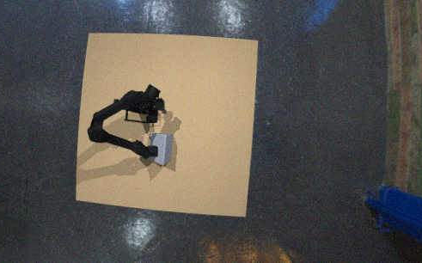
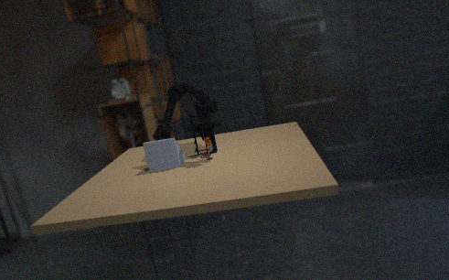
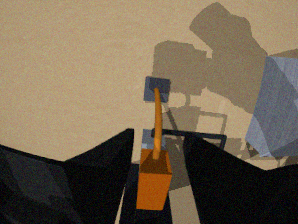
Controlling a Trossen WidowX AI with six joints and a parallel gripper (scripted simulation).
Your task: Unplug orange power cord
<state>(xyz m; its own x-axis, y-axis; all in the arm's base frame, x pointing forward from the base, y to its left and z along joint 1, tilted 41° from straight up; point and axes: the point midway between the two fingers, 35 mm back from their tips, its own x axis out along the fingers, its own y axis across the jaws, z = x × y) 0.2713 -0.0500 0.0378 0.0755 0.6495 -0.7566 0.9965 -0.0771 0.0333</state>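
Right now my gripper tip is 70 mm to the right of the orange plug and 10 mm above it.
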